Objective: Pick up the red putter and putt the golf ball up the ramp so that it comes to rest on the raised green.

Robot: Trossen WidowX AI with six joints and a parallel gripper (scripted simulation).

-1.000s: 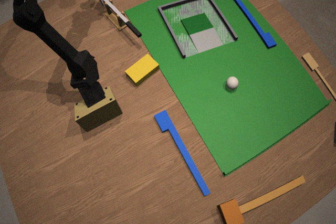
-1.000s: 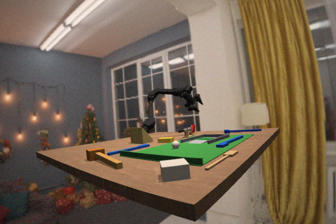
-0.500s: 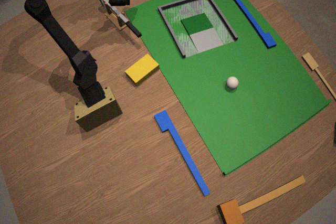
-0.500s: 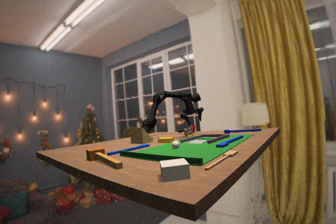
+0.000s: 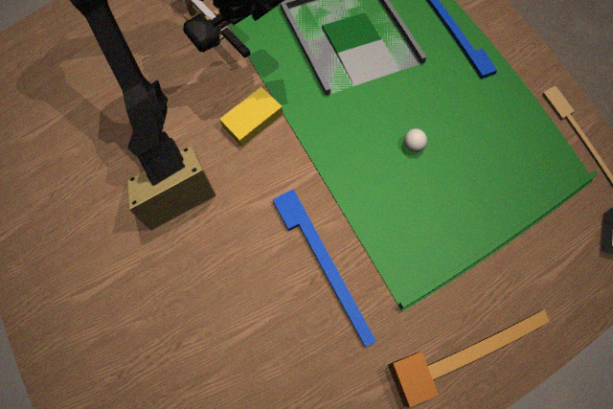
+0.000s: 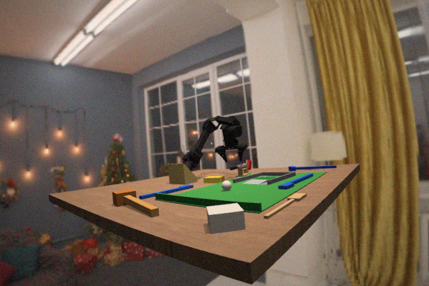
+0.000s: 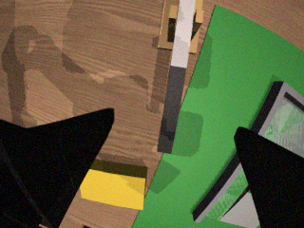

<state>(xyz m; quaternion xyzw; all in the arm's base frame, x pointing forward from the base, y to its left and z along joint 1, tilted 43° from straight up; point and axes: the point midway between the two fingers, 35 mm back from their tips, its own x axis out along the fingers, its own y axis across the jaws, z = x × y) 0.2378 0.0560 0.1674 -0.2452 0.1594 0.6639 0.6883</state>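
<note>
The red putter is 12 cm to the left of my gripper tip, 4 cm below it and 2 cm behind it. Round my gripper tip: white block 75 cm to the right, 40 cm ahead, 7 cm below; then white golf ball 35 cm to the right, 16 cm ahead, 7 cm below; then yellow block 14 cm to the right, 8 cm below, 6 cm behind.
</note>
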